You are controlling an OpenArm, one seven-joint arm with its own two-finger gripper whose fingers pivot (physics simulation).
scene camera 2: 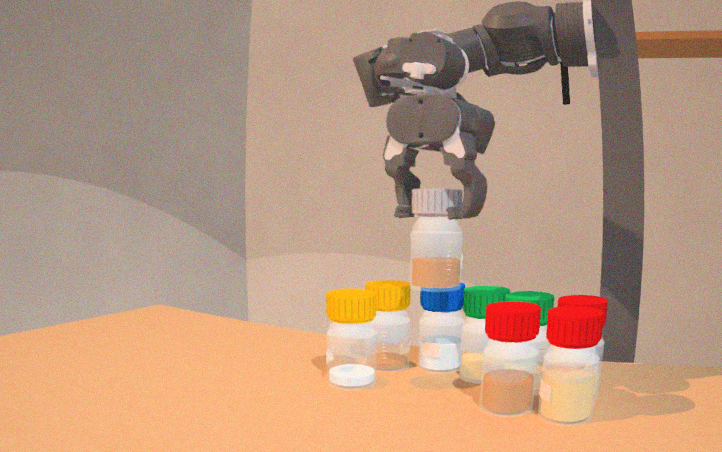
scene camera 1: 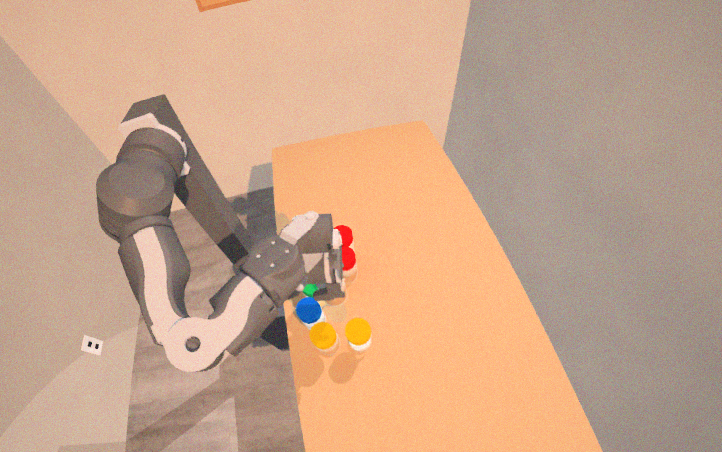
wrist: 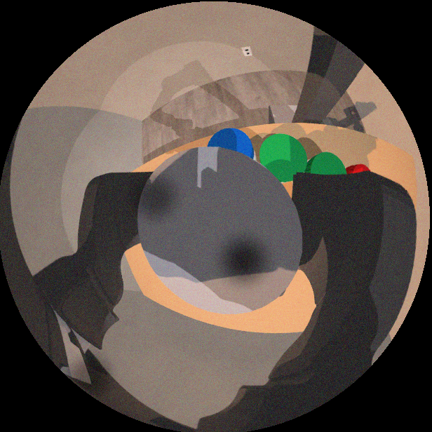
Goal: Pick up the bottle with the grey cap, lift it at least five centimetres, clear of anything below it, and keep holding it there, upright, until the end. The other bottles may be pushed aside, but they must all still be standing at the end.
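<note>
The bottle with the grey cap [scene camera 2: 436, 247] [wrist: 215, 200] hangs upright in the air, with orange-brown contents. My gripper [scene camera 1: 333, 271] [scene camera 2: 432, 212] [wrist: 226, 227] is shut on its cap, one finger on each side. In scene camera 2 the bottle's base is at the height of the blue cap's top, and its faint shadow lies on the table below. The blue-capped bottle [scene camera 1: 308, 310] [scene camera 2: 441, 299] [wrist: 232, 141] stands on the table behind the held bottle. In scene camera 1 the arm and gripper hide the held bottle.
Two yellow-capped bottles [scene camera 2: 351, 306] [scene camera 2: 387, 295] stand left of the blue one in scene camera 2. Two green-capped bottles [scene camera 2: 485, 301] [scene camera 2: 532, 304] and several red-capped bottles [scene camera 2: 512, 321] [scene camera 2: 574, 326] stand to its right. All stand upright on the table [scene camera 1: 426, 266] [scene camera 2: 159, 383].
</note>
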